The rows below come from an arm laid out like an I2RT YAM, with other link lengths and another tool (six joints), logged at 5 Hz.
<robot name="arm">
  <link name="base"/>
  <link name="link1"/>
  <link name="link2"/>
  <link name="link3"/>
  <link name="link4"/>
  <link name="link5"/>
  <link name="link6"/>
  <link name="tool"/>
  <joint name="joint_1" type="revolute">
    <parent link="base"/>
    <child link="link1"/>
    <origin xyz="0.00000 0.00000 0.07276"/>
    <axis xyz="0 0 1"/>
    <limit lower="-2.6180" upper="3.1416"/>
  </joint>
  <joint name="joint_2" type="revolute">
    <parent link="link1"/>
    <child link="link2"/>
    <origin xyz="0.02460 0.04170 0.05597"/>
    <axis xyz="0 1 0"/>
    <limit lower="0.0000" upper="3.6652"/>
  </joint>
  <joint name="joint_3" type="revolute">
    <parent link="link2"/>
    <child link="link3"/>
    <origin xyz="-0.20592 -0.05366 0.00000"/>
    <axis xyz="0 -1 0"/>
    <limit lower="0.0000" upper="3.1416"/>
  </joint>
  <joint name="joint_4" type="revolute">
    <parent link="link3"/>
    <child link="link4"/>
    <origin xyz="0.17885 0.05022 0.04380"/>
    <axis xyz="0 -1 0"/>
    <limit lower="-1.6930" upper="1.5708"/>
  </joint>
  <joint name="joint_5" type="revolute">
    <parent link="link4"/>
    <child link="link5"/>
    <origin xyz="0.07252 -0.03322 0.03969"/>
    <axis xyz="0 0 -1"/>
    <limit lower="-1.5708" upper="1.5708"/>
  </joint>
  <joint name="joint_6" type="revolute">
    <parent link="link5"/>
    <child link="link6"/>
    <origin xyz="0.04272 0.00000 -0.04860"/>
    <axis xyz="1 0 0"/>
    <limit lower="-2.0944" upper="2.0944"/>
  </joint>
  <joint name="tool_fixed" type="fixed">
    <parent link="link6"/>
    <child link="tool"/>
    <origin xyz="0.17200 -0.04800 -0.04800" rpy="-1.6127 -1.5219 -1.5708"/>
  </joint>
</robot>
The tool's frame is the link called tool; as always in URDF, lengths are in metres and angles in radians.
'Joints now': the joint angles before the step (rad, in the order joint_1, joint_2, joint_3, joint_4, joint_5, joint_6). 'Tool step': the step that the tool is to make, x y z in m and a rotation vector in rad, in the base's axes. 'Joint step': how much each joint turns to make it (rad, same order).
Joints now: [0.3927 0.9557 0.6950 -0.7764 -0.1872 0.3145]
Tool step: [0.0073 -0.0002 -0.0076 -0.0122 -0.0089 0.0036]
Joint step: [0.0000 0.0380 -0.0280 0.0675 0.0108 -0.0107]
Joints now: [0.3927 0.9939 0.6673 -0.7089 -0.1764 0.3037]
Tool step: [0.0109 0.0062 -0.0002 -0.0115 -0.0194 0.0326]
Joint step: [0.0260 0.0566 0.0167 0.0506 0.0122 -0.0153]
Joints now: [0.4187 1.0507 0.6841 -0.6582 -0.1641 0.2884]
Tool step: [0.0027 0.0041 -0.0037 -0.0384 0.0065 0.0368]
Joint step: [0.0521 0.0662 0.0217 0.0217 0.0352 -0.0031]
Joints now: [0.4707 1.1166 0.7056 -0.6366 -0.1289 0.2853]
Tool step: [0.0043 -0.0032 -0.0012 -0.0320 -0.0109 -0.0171]
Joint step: [0.0233 0.0245 0.0063 0.0149 0.0491 0.0185]
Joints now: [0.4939 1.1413 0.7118 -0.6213 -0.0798 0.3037]
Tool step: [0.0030 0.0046 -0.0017 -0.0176 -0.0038 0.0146]
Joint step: [0.0364 0.0384 0.0122 0.0215 0.0257 0.0104]
